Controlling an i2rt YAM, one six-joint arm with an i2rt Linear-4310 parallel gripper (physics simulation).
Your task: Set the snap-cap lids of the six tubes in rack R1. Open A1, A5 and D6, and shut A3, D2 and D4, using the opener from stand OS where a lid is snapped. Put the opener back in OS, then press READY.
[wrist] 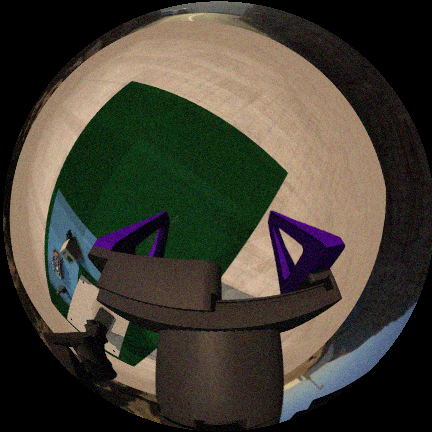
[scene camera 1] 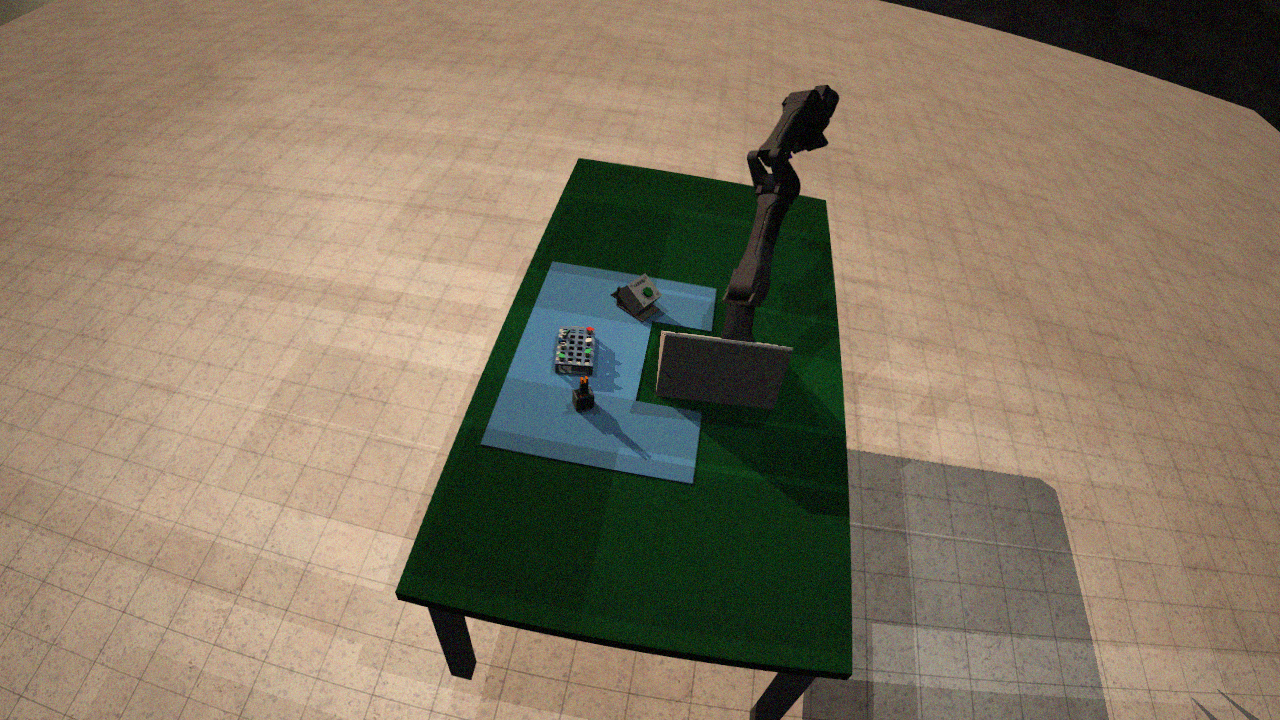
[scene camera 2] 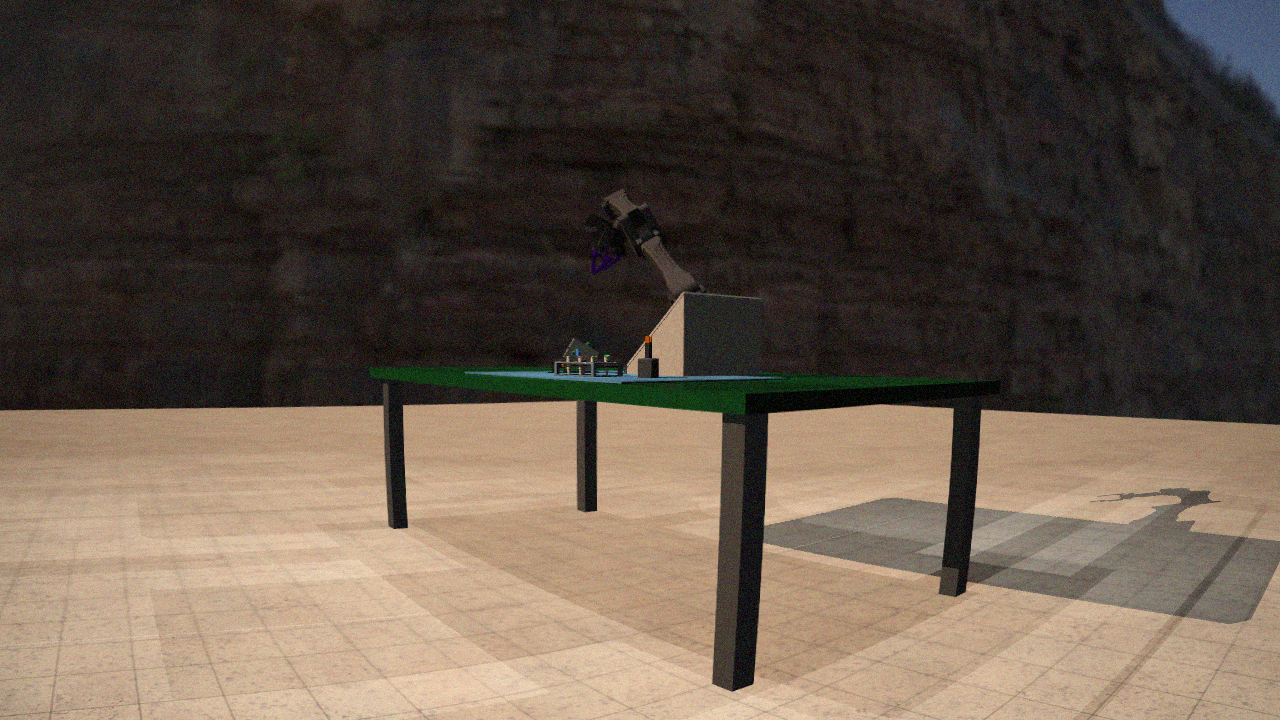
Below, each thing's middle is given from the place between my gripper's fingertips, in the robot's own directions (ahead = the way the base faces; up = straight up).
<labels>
My hand is 42 cm to the right of the grey box with green button (scene camera 1: 637,298), 35 cm short of it and 25 cm above it.
</labels>
